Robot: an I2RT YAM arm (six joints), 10 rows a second.
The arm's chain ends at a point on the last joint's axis. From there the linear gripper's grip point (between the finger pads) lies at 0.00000 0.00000 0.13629 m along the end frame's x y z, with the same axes.
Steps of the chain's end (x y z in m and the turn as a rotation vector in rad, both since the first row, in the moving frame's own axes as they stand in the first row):
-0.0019 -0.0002 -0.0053 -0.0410 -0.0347 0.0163
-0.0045 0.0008 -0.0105 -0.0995 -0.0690 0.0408
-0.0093 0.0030 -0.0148 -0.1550 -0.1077 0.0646
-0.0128 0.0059 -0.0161 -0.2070 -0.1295 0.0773
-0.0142 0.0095 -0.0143 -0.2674 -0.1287 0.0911
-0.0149 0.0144 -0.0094 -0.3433 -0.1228 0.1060
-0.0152 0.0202 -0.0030 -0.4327 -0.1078 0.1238
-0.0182 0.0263 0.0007 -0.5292 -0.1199 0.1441
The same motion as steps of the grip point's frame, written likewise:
-0.0067 0.0053 -0.0055 -0.0410 -0.0347 0.0163
-0.0142 0.0141 -0.0115 -0.0995 -0.0690 0.0408
-0.0246 0.0235 -0.0172 -0.1550 -0.1077 0.0646
-0.0313 0.0331 -0.0201 -0.2070 -0.1295 0.0773
-0.0331 0.0446 -0.0203 -0.2674 -0.1287 0.0911
-0.0337 0.0592 -0.0184 -0.3433 -0.1228 0.1060
-0.0330 0.0762 -0.0163 -0.4327 -0.1078 0.1238
-0.0388 0.0935 -0.0188 -0.5292 -0.1199 0.1441

